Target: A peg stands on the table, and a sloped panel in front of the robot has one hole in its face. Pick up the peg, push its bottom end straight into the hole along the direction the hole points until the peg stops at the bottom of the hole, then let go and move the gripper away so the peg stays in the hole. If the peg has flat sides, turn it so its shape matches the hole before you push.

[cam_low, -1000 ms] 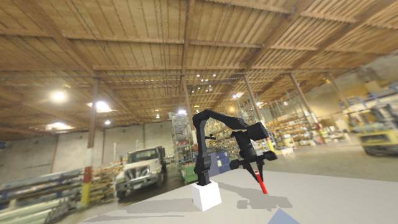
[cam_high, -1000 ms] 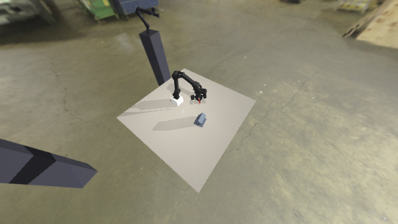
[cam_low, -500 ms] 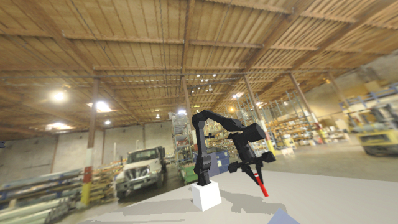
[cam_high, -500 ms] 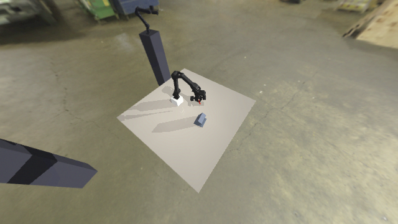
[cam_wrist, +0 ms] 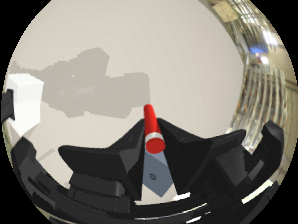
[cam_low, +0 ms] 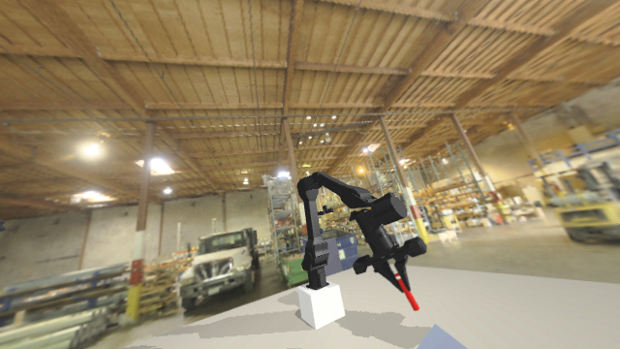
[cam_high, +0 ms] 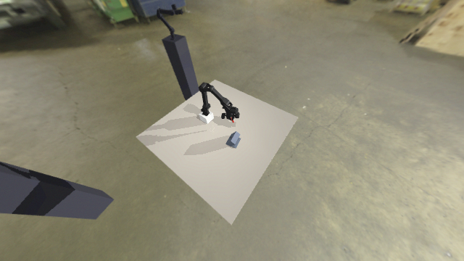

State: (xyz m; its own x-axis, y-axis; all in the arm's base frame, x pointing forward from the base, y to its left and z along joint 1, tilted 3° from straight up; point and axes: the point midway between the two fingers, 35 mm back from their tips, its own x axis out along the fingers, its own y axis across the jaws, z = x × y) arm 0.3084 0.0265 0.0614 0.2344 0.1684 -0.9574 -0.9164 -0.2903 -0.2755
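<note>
Now: the grey-blue sloped panel 90 mm ahead of my gripper tip, 180 mm to the right of it and 60 mm below it. Also, from my gripper tip: red round peg 20 mm above.
</note>
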